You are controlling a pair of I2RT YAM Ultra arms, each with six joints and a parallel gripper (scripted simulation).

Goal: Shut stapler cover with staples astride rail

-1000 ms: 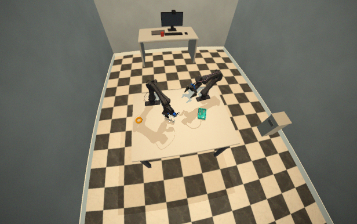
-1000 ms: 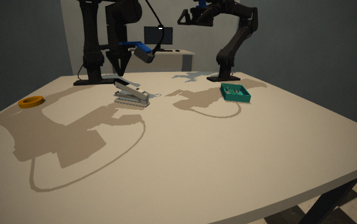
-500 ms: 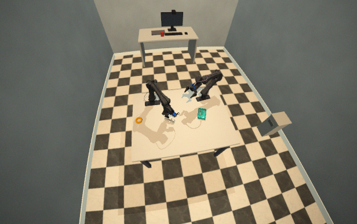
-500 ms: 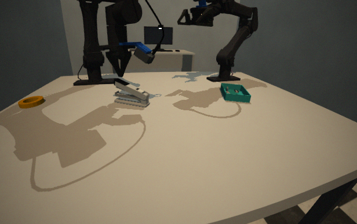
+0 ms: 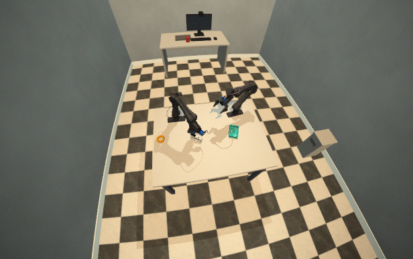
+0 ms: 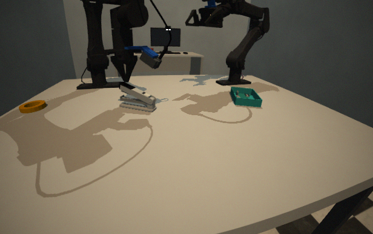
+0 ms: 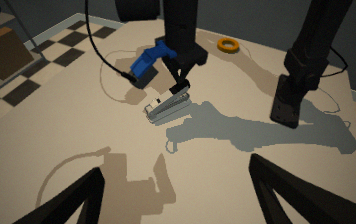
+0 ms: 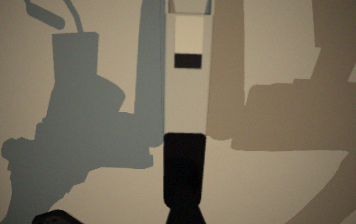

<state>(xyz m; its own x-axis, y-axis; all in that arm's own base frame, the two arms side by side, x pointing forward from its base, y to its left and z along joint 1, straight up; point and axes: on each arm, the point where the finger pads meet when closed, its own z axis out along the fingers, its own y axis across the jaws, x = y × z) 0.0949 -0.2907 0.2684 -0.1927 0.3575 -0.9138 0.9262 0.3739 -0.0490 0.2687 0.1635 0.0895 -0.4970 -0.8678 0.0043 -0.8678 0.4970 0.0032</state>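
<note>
Now: the stapler 6 cm below my right hand, 3 cm to the left of it and 2 cm ahead of it. Round my right hand: teal tray (44 cm to the left, 8 cm below, 2 cm behind); then orange ring (34 cm to the right, 8 cm below, 3 cm behind).
</note>
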